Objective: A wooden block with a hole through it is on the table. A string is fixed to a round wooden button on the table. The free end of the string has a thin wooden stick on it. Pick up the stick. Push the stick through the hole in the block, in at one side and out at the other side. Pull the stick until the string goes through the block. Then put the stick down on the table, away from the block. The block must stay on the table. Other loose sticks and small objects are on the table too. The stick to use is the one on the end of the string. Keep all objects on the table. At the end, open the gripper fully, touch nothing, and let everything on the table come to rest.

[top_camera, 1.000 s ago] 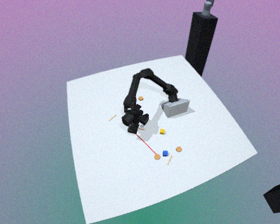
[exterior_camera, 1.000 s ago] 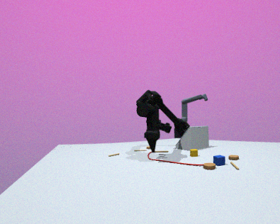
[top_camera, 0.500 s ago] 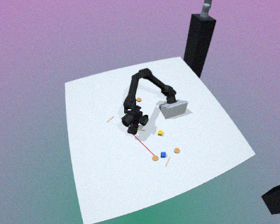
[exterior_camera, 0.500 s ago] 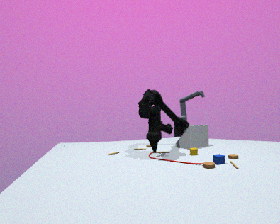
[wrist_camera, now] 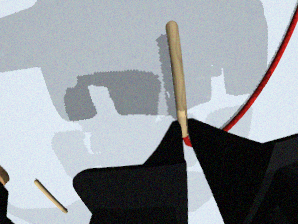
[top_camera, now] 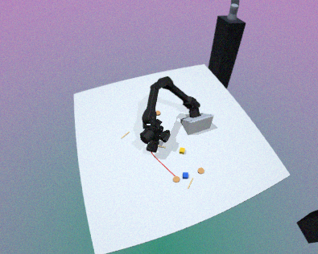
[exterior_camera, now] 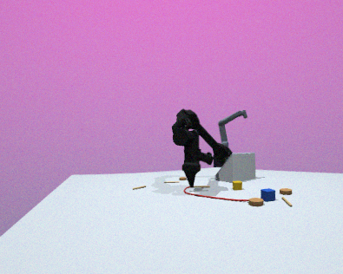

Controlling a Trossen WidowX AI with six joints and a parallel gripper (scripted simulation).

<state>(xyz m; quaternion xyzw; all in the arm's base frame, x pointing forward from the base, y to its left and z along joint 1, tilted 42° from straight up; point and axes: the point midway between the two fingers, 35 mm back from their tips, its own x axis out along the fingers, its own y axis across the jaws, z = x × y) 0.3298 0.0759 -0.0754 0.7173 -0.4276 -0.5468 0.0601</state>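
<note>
Right now my gripper tip is 15 cm past the yellow block and 10 cm to the right of it. The rest, counted from my gripper tip: blue cube 10 cm behind, 26 cm to the left.
</note>
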